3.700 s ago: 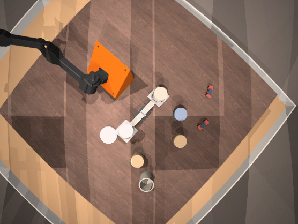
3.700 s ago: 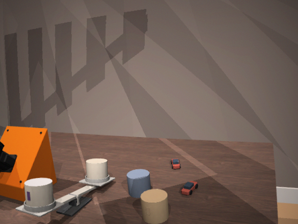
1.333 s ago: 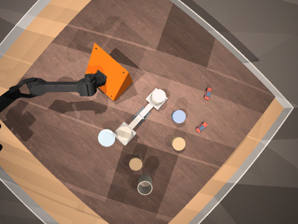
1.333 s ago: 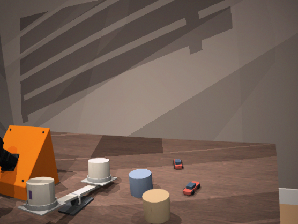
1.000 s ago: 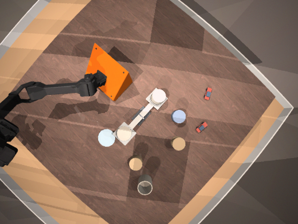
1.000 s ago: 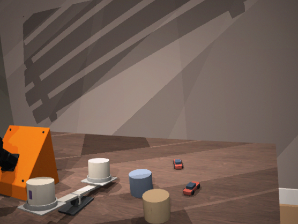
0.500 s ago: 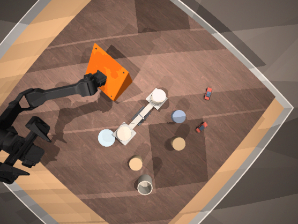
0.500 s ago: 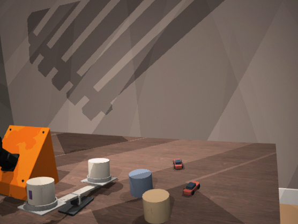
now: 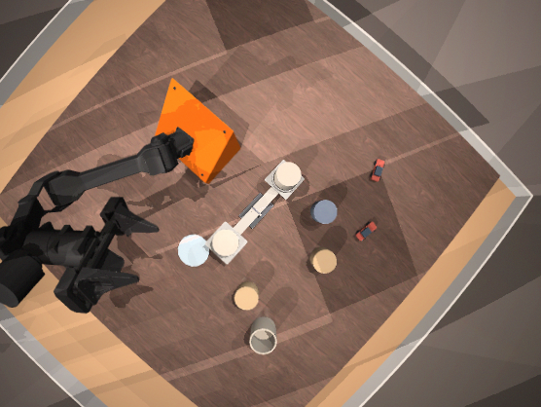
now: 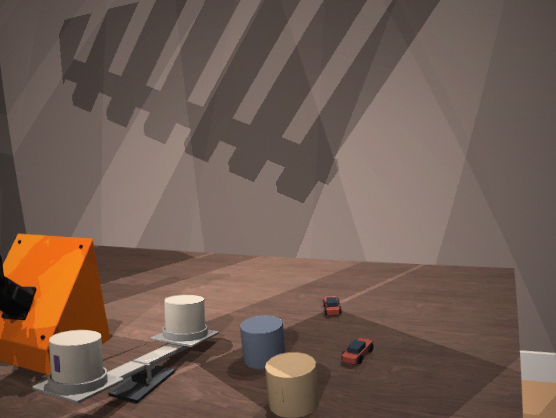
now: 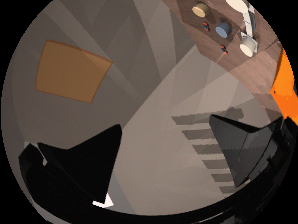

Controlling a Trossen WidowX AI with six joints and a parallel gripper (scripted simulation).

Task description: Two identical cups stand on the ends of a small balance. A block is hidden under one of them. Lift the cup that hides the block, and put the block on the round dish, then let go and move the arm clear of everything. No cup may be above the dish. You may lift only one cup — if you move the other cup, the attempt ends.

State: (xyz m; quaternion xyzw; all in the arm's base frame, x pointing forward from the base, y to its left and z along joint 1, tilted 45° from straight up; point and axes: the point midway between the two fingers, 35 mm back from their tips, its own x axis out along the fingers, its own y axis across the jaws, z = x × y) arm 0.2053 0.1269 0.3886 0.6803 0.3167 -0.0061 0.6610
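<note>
Right now the grey block is 9 cm ahead of my gripper tip, 26 cm to the left of it and 44 cm below it. Also, from my gripper tip: blue cylinder: 24 cm ahead, 27 cm to the left, 44 cm below; round dish: 9 cm to the right, 48 cm below.
</note>
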